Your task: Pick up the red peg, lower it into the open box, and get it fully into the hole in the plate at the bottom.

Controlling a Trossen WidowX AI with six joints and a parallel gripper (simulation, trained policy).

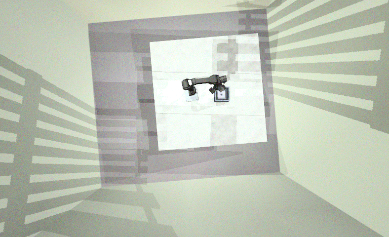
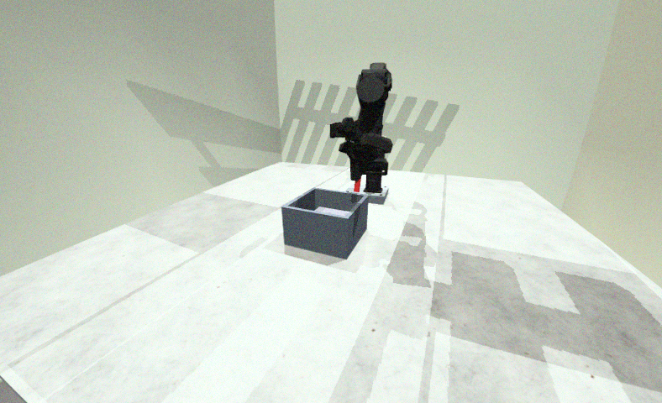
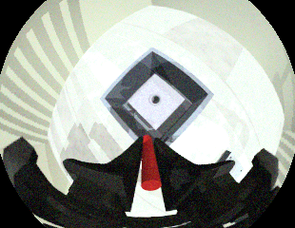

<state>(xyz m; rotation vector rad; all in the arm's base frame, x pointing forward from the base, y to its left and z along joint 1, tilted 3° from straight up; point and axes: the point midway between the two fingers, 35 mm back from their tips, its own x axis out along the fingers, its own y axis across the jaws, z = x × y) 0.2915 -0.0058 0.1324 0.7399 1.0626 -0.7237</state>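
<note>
Now: gripper tip 40 mm short of the pale plate, 50 mm to the left of it and 90 mm above it. From my gripper tip the other things lie so: red peg 10 mm behind, 10 mm to the left, 10 mm above; dark grey box 40 mm ahead, 50 mm to the right, 110 mm below.
</note>
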